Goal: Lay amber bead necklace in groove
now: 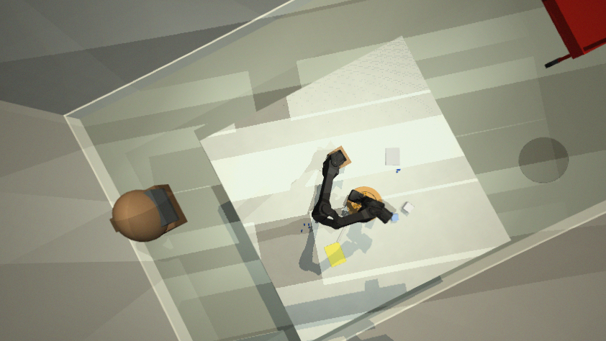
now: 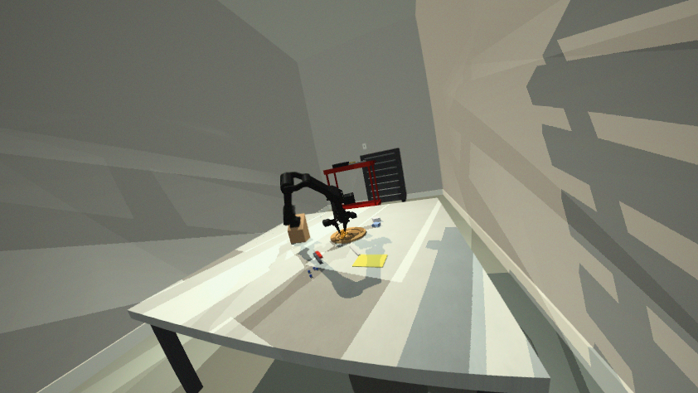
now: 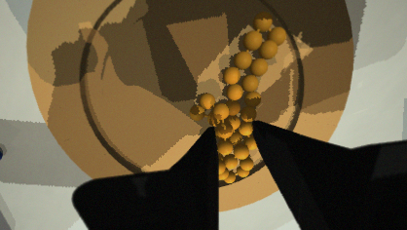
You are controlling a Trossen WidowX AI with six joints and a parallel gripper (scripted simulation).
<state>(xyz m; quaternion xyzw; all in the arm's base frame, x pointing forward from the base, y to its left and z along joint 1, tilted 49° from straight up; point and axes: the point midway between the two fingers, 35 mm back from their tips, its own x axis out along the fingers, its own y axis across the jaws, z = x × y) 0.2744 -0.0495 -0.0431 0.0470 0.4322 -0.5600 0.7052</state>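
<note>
Now: gripper tip 3 cm short of the round bead board and 1 cm above it. The rest, counted from my gripper tip: light blue cube 18 cm ahead, 10 cm to the left, 1 cm below; then red-handled tool 6 cm behind, 23 cm to the right, 1 cm below; then white cube 17 cm ahead, 20 cm to the left.
</note>
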